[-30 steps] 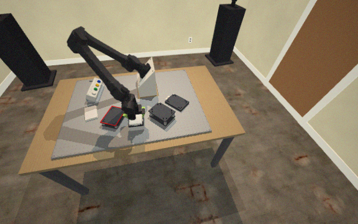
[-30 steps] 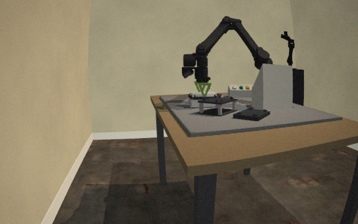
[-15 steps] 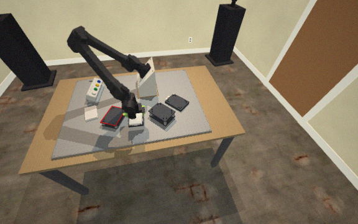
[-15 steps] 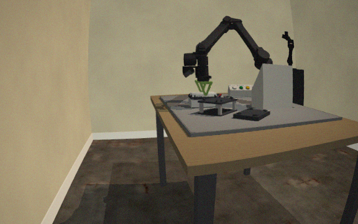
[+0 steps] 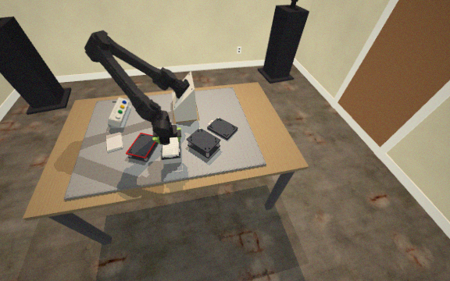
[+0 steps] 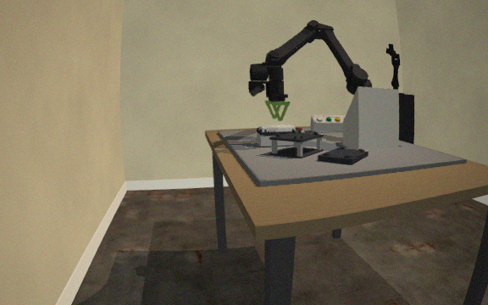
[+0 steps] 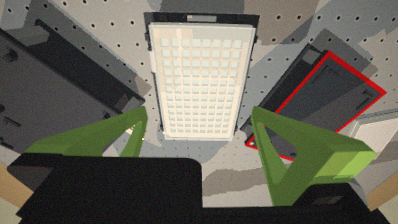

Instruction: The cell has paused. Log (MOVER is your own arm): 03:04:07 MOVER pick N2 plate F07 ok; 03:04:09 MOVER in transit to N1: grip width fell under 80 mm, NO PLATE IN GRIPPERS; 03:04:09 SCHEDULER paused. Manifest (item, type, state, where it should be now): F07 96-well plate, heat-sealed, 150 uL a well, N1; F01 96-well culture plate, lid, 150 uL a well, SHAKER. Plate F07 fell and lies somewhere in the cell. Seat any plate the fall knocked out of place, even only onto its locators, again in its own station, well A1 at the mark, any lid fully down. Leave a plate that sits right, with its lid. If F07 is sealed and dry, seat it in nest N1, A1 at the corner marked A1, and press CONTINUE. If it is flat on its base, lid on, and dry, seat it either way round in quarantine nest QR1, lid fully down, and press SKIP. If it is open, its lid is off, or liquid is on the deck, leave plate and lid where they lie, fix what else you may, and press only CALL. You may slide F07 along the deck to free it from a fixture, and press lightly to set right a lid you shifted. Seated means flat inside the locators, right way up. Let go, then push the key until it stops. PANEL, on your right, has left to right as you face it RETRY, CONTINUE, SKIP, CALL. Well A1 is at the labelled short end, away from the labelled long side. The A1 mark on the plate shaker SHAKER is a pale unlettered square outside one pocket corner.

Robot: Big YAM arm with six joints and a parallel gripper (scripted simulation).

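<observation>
My gripper is now 19 cm past the white plate, 32 cm to the left of it and 10 cm above it. The rest, counted from my hand: red-framed nest: 8 cm behind, 15 cm to the right, 7 cm below; green continue key: 39 cm behind, 26 cm to the right, 4 cm below; white retry key: 34 cm behind, 28 cm to the right, 4 cm below.
</observation>
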